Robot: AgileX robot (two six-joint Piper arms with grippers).
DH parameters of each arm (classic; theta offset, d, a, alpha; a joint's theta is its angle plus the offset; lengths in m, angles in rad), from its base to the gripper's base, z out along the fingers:
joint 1: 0 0.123 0 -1.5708
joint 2: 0.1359 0 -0.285 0
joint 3: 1.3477 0 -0.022 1.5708
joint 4: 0 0.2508 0 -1.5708
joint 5: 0 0 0.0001 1.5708
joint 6: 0 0.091 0 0
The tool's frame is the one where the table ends.
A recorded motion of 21 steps. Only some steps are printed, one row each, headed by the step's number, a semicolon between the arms.
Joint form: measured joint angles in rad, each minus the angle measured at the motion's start. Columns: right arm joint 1, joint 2, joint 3, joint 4, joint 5, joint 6; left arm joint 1, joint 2, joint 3, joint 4, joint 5, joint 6.
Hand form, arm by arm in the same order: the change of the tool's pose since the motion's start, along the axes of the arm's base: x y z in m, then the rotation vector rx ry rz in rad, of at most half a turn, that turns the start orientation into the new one. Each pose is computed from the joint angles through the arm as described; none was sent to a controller.
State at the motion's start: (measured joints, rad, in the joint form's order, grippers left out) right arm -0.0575 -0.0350 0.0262 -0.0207 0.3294 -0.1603; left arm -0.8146 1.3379 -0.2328 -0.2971 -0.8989 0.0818
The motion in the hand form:
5: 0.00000 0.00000 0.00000 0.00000 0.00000 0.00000; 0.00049 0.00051 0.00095 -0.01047 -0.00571 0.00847
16: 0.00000 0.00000 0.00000 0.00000 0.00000 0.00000; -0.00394 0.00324 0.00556 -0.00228 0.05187 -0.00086
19: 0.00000 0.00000 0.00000 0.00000 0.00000 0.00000; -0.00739 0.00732 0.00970 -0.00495 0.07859 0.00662
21: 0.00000 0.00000 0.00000 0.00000 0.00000 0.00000; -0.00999 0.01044 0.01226 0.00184 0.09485 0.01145
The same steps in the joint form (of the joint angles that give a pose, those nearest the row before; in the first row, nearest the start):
5: 0.0000 0.0000 0.0000 0.0000 0.0000 0.0000; 0.0000 0.0000 0.0000 -0.0075 -0.0116 -0.0021
16: 0.0000 0.0000 0.0000 0.0000 0.0000 0.0000; 0.0000 -0.0685 -0.0068 -0.0226 0.1141 0.0021
19: 0.0000 0.0000 0.0000 0.0000 0.0000 0.0000; 0.0000 -0.1204 -0.0068 -0.0532 0.1828 0.0182
21: 0.0000 0.0000 0.0000 0.0000 0.0000 0.0000; 0.0000 -0.1573 -0.0068 -0.0813 0.2333 0.0442

